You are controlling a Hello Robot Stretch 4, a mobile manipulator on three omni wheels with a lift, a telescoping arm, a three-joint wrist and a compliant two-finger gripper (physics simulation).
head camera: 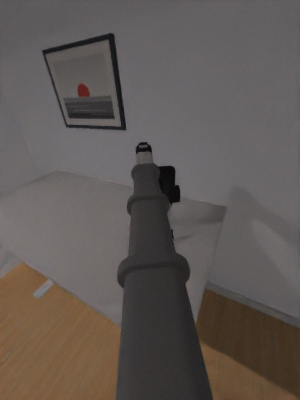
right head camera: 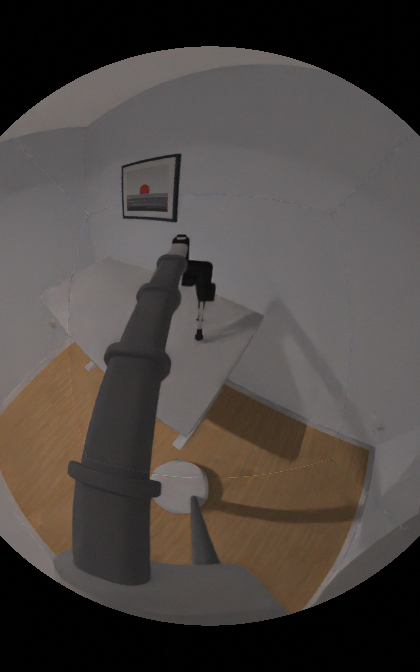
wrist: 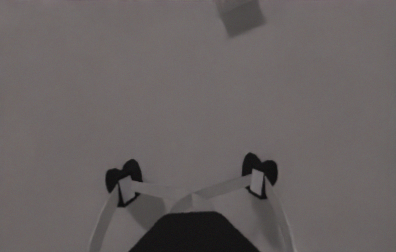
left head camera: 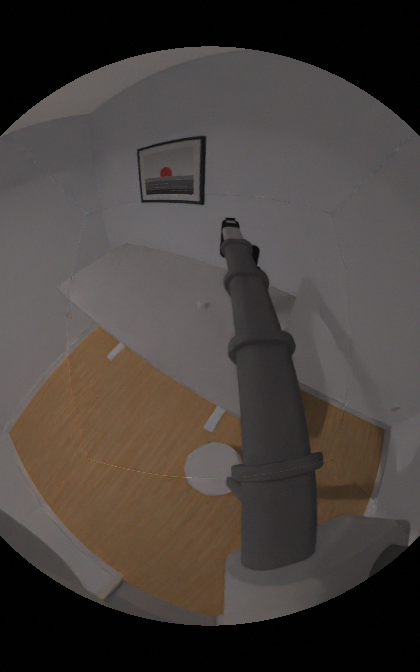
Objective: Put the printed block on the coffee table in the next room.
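Observation:
The small, pale printed block [left head camera: 202, 304] [wrist: 234, 4] lies on a white table [head camera: 65, 215] [left head camera: 145, 295] [right head camera: 200, 380] [wrist: 75, 100]. In the wrist view it is cut off by the top edge, right of centre, with its dark shadow below it. In the left head view it lies left of the arm. My gripper [right head camera: 199, 327] [wrist: 192, 170] is open and empty, pointing down over the table, with its fingertips wide apart and away from the block. The arm hides the block in the right head view. Whether this table is the coffee table I cannot tell.
A wall with a framed red-sun picture [head camera: 87, 107] [left head camera: 170, 187] [right head camera: 147, 205] stands behind the table. A round white disc [left head camera: 212, 469] [right head camera: 175, 487] is beside the arm, low near the wood floor [head camera: 50, 340] [left head camera: 135, 440] [right head camera: 280, 480]. Walls stand at both sides.

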